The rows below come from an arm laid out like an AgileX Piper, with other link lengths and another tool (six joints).
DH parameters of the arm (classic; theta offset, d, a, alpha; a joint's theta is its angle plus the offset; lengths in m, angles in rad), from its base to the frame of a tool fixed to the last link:
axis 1: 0 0.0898 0 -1.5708
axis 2: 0.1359 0 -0.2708 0
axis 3: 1.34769 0 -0.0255 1.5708
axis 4: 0 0.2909 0 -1.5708
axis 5: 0 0 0 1.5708
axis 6: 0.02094 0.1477 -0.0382 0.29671
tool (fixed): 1.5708 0.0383 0 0
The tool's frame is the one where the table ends.
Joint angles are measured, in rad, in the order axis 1, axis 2, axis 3, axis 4, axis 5, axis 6. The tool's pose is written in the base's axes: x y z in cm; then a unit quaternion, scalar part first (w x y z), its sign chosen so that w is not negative. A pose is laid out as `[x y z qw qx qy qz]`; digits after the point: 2 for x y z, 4 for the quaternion.
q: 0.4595 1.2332 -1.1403 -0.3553 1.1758 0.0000
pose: [33.55 9.31 23.67 0.3674 0.4937 0.7882 0.0000]
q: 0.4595 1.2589 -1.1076 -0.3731 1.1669 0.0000
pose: [33.71 9.15 21.71 0.3620 0.4850 0.7957 -0.0234]
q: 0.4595 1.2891 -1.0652 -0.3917 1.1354 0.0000
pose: [33.97 9.14 19.42 0.3581 0.4728 0.8040 -0.0424]
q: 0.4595 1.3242 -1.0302 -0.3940 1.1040 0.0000
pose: [34.14 9.34 17.14 0.3479 0.4637 0.8129 -0.0563]
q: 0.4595 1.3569 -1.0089 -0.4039 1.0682 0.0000
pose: [34.51 9.56 15.52 0.3453 0.4542 0.8188 -0.0633]
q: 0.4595 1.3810 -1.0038 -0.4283 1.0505 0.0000
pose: [34.95 9.54 14.76 0.3505 0.4442 0.8214 -0.0717]
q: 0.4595 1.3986 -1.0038 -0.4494 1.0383 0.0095
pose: [35.36 9.49 14.37 0.3559 0.4405 0.8206 -0.0768]
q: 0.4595 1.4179 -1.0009 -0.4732 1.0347 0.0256
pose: [35.62 9.26 13.78 0.3592 0.4386 0.8191 -0.0875]
